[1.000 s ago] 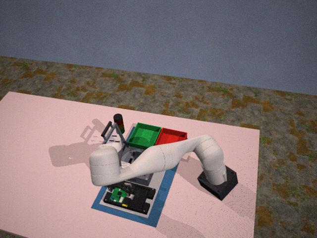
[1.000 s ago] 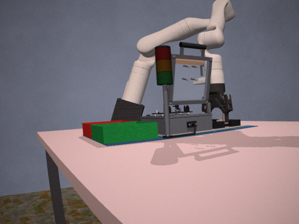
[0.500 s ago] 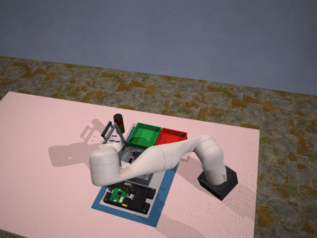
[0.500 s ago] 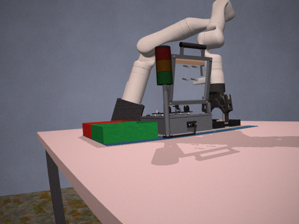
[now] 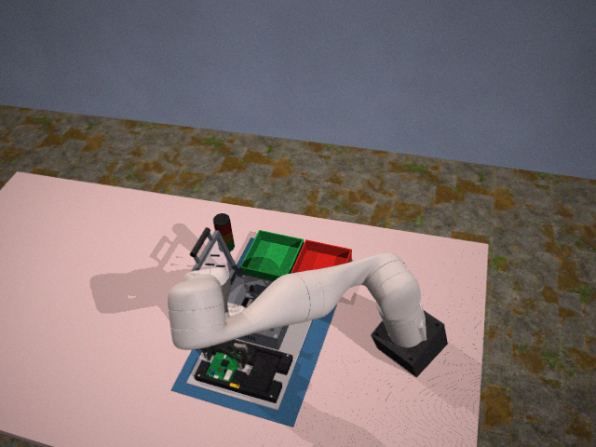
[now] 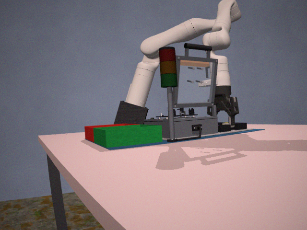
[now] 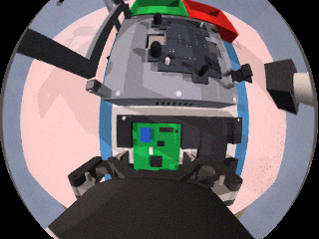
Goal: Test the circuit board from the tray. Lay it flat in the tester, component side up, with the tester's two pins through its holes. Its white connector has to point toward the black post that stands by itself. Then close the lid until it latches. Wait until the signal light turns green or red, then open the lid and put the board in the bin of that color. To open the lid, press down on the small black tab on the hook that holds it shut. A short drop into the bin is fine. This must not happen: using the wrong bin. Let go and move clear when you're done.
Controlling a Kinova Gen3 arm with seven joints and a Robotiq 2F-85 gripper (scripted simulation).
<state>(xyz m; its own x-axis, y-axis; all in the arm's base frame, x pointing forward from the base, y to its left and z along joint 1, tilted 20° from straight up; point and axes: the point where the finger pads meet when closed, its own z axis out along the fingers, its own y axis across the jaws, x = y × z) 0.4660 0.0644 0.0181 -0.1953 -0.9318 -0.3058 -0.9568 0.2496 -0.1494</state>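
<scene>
Right now the green circuit board is right at my hand. Round my hand: tester lid 18 cm to the right, 16 cm above, 5 cm ahead; then green bin 36 cm to the right, 7 cm behind, 1 cm below; then red bin 33 cm to the right, 22 cm behind, 1 cm below.
</scene>
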